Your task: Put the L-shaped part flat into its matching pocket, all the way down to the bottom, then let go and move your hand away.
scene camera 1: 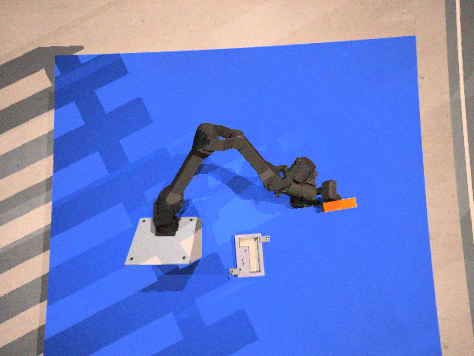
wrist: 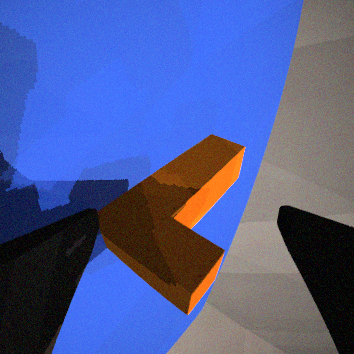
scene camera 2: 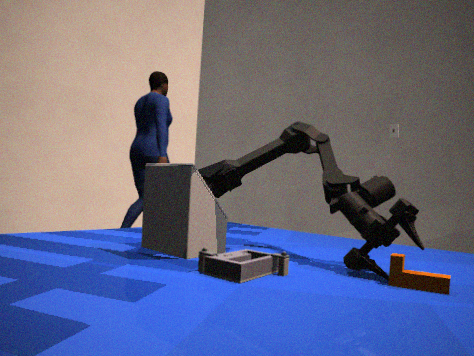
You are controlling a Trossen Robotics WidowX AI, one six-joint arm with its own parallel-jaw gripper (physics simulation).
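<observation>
The orange L-shaped part stands on edge on the mat at the right, one arm along the mat and its shorter arm pointing up. My gripper is open and tilted, holding nothing. In scene camera 2 its lower fingertip is low beside the part's upright end, and its other fingertip is above the part. In the wrist view the part shows between the fingers, with its corner close to the left fingertip. The grey fixture has an L-shaped pocket, which is empty.
The arm's pale base block stands left of the fixture. The fixture has small tabs at two opposite corners. All rest on the blue mat. A person in blue is behind the base.
</observation>
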